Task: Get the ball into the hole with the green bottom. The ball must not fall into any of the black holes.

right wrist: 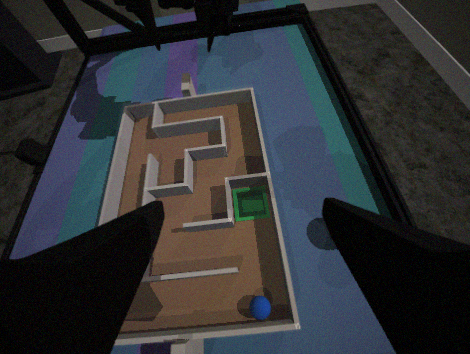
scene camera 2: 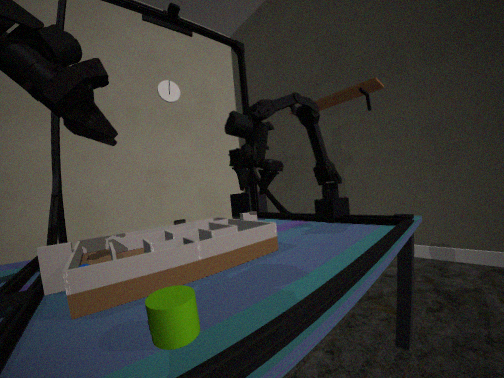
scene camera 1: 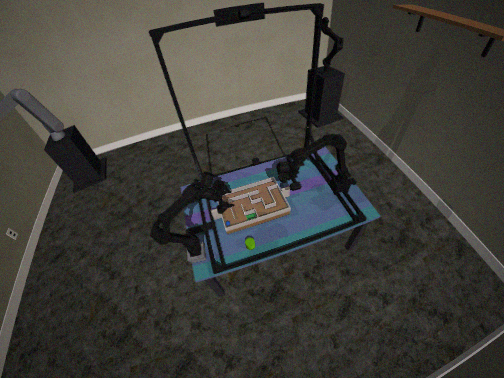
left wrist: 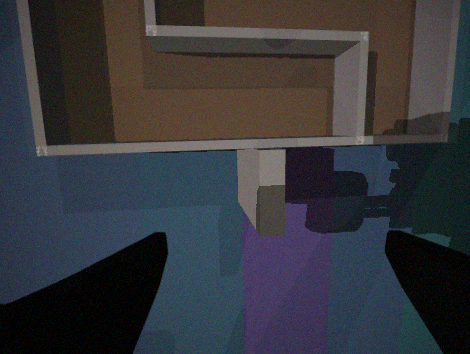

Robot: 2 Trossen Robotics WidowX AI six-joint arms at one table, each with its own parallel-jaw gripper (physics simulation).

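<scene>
The maze box [scene camera 1: 265, 221] [scene camera 2: 175, 277] [left wrist: 125, 147] [right wrist: 281, 240] has white walls and a brown floor and lies flat on the table. The blue ball [scene camera 1: 228, 223] [right wrist: 260, 308] is in its lower right corner in the right wrist view. The green-bottomed hole [scene camera 1: 251, 216] [right wrist: 251, 204] is farther up the same long wall, behind inner walls. My left gripper [scene camera 2: 254, 189] [left wrist: 274, 241] [right wrist: 184, 50] is open and empty, above and beyond the end handle [left wrist: 270, 200] [right wrist: 186, 84]. My right gripper [scene camera 2: 115, 142] [right wrist: 243, 207] is open and empty above the opposite end. Black holes cannot be made out.
A lime green cylinder [scene camera 1: 250, 243] [scene camera 2: 173, 317] stands on the striped table [scene camera 1: 320, 220], near the box's front side. A second handle [scene camera 1: 216, 213] [scene camera 2: 54, 270] sticks out at the ball's end. A black frame runs around the table edges and rises behind the box.
</scene>
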